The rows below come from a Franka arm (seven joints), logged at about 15 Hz.
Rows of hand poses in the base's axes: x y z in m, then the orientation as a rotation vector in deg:
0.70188, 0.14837, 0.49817, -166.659, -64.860, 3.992
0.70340, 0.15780, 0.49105, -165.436, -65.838, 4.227
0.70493, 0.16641, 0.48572, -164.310, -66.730, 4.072
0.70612, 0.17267, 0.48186, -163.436, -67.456, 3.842
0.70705, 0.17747, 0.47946, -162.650, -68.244, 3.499
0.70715, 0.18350, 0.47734, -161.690, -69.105, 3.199
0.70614, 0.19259, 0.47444, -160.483, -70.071, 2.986
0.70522, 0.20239, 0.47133, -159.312, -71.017, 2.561
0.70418, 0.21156, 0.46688, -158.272, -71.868, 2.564
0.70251, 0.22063, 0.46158, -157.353, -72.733, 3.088
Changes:
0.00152, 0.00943, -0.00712, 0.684, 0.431, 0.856
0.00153, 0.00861, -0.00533, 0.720, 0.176, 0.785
0.00119, 0.00626, -0.00386, 0.571, 0.064, 0.633
0.00093, 0.00480, -0.00240, 0.500, -0.048, 0.652
0.00010, 0.00603, -0.00212, 0.606, 0.025, 0.741
-0.00101, 0.00909, -0.00290, 0.749, 0.143, 0.872
-0.00092, 0.00980, -0.00311, 0.775, 0.002, 0.852
-0.00104, 0.00917, -0.00445, 0.570, 0.221, 0.781
-0.00167, 0.00907, -0.00530, 0.308, 0.479, 0.781

